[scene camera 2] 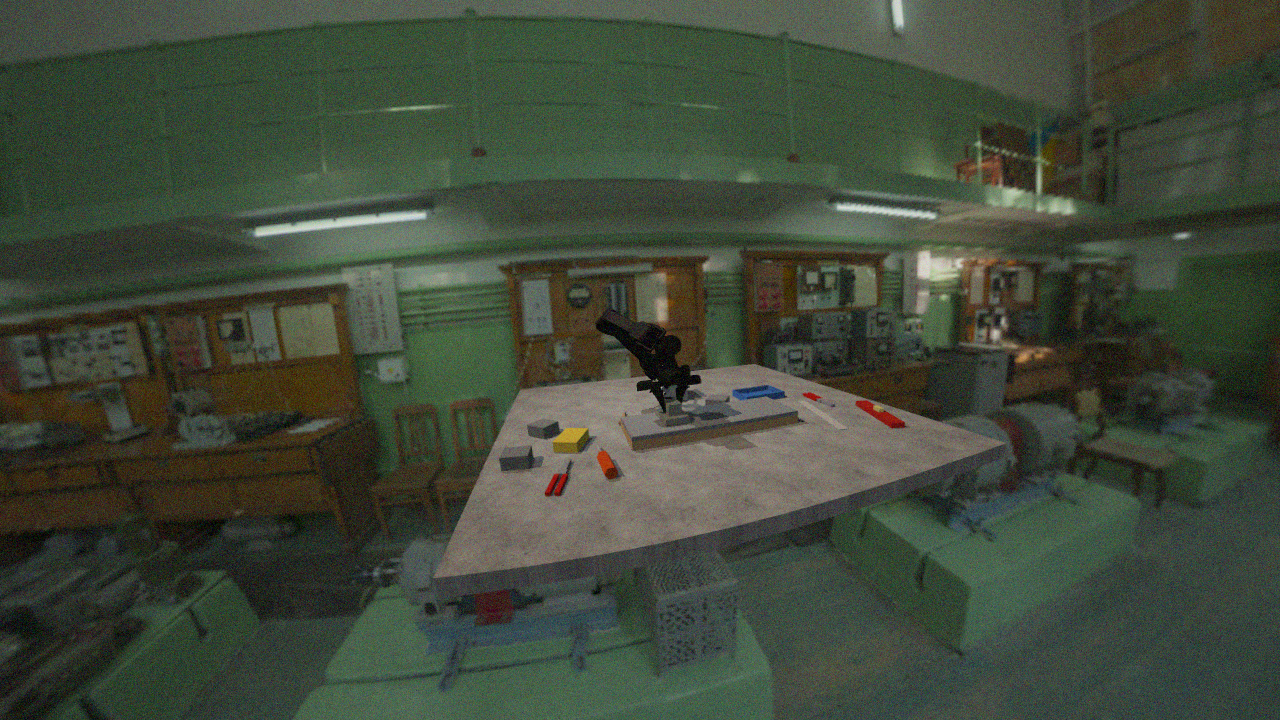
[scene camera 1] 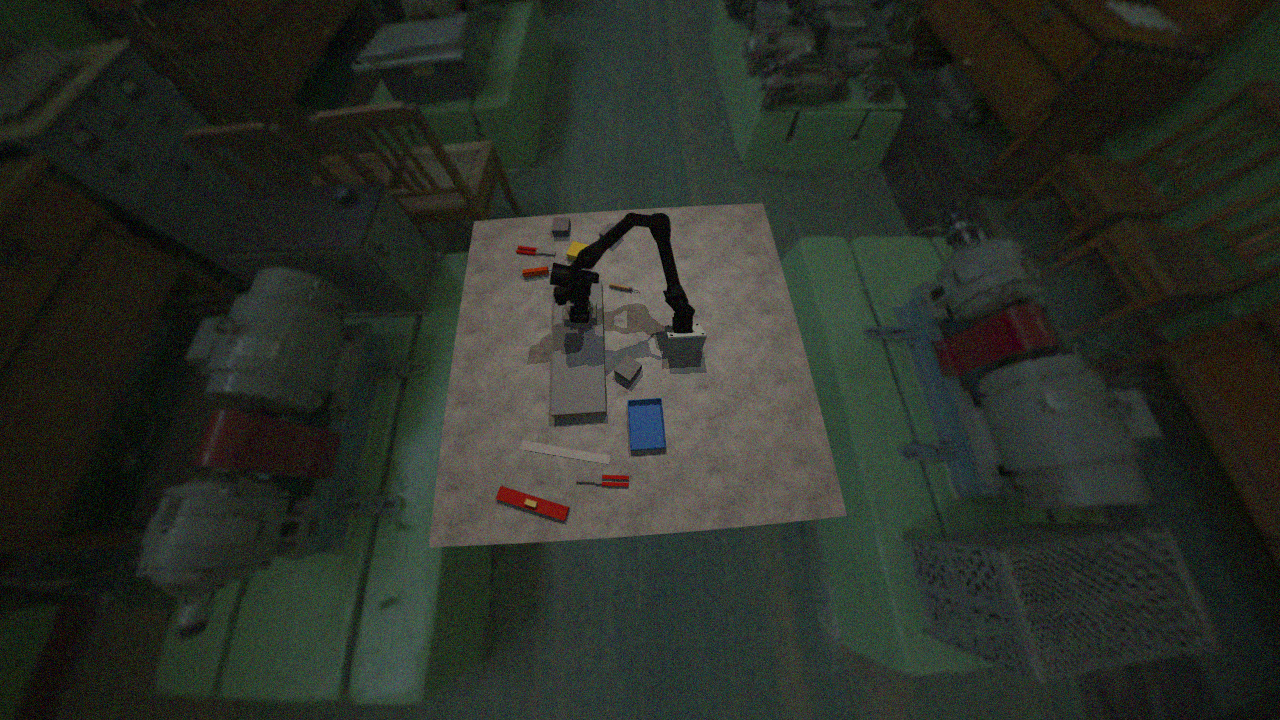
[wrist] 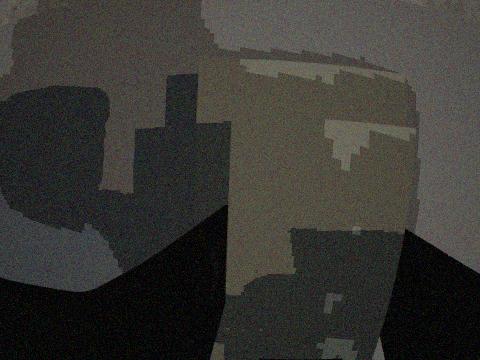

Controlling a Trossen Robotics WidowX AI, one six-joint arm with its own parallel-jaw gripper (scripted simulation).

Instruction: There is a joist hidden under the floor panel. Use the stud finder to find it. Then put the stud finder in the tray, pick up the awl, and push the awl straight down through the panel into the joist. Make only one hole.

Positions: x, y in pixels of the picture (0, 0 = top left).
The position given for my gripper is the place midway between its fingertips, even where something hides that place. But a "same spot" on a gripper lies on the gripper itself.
My gripper shows in scene camera 2, in scene camera 1 (577, 310) and in the wrist view. The same spot on my gripper: (wrist: 175, 298) is (scene camera 2: 680, 393).
